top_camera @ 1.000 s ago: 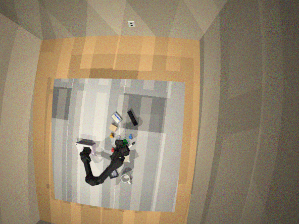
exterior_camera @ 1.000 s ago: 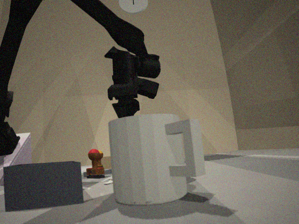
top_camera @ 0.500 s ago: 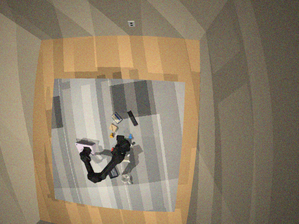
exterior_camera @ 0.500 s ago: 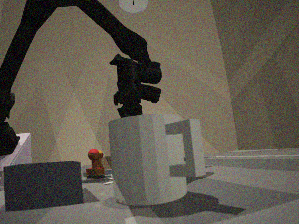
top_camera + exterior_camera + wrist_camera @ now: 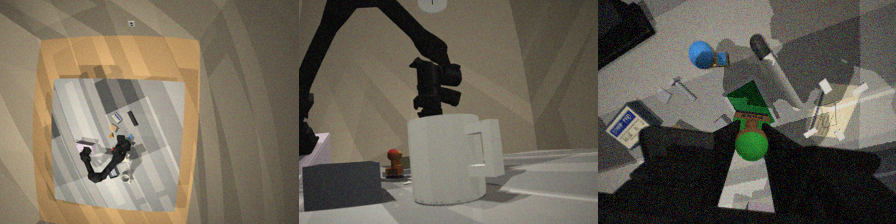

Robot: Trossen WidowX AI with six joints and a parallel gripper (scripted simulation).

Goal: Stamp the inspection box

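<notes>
Now: gripper tip 80 mm above the green ink pad. The rest, counted from my gripper tip: red-knobbed stamp 90 mm behind, 70 mm to the right, 60 mm below; blue-knobbed stamp 70 mm ahead, 60 mm to the left, 60 mm below; pen 70 mm below, 60 mm ahead, 30 mm to the right.
</notes>
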